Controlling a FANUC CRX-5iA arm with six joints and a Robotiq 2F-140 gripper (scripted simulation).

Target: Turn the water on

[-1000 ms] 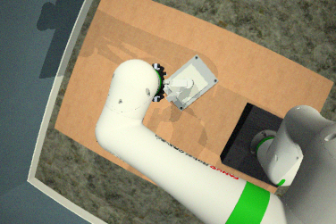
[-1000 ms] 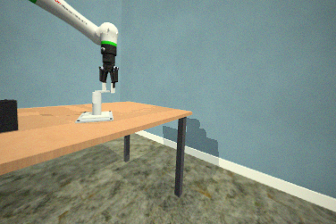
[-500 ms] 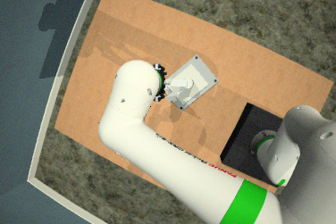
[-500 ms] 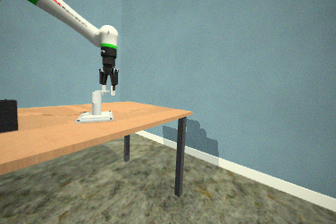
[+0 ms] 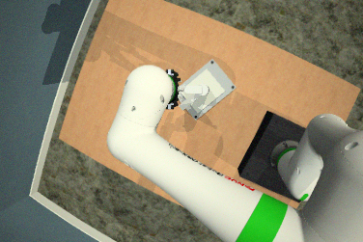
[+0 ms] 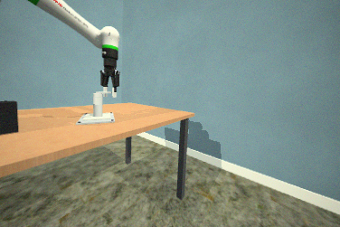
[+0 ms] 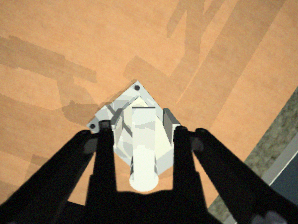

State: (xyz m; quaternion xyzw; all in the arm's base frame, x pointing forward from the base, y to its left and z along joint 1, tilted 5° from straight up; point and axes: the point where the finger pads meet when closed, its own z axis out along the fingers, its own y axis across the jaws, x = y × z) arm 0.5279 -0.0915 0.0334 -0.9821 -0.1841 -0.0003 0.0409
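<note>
Now: the lever 40 mm behind my hand and 10 mm to the right of it.
</note>
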